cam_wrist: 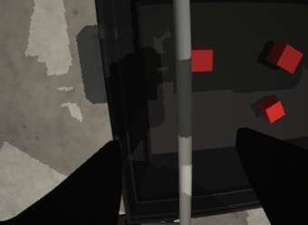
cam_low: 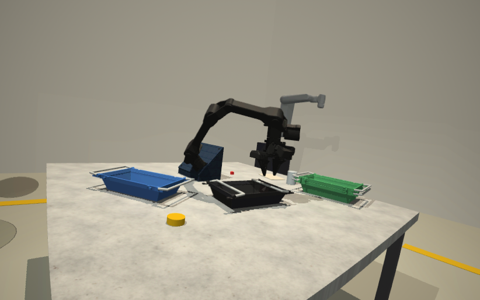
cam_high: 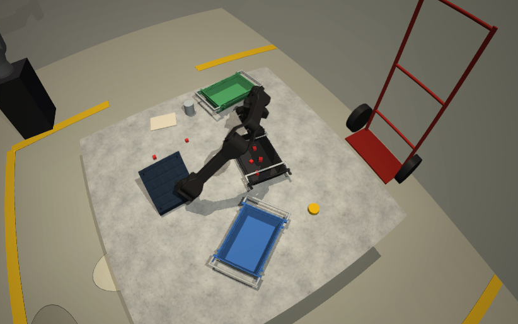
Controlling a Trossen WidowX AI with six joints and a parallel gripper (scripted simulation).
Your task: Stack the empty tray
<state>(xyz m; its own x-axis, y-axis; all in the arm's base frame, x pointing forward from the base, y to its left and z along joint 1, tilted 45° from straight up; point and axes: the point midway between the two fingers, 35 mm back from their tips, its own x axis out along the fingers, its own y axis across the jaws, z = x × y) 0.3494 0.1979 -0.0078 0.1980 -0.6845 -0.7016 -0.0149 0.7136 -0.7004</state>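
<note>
The blue tray is 46 cm to the right of my gripper tip, 19 cm behind it and 6 cm below it. The rest, counted from my gripper tip: beige card 37 cm behind, 35 cm to the left, 10 cm below; then grey cylinder 36 cm to the left, 21 cm behind, 6 cm below; then yellow disc 43 cm to the right, 12 cm ahead, 9 cm below.
</note>
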